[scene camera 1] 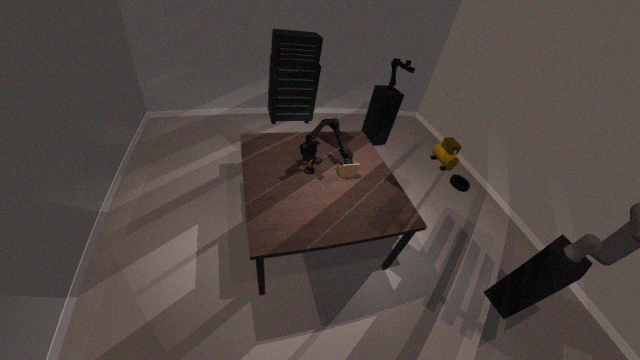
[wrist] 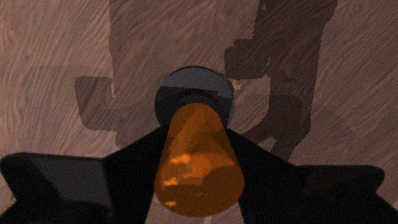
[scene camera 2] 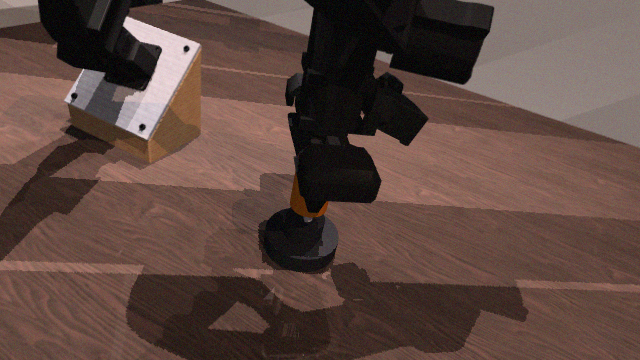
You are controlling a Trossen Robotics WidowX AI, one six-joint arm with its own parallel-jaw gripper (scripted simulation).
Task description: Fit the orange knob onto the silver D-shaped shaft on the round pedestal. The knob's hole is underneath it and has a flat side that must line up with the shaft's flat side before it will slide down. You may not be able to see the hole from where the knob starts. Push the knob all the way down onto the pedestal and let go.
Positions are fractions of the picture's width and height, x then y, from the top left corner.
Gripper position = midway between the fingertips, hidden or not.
Observation:
In view: the gripper (scene camera 2: 0.49, 0.55), an orange knob (wrist: 0.50, 0.76) and a round dark pedestal (wrist: 0.48, 0.38).
The gripper is seen too in the wrist view (wrist: 0.49, 0.59).

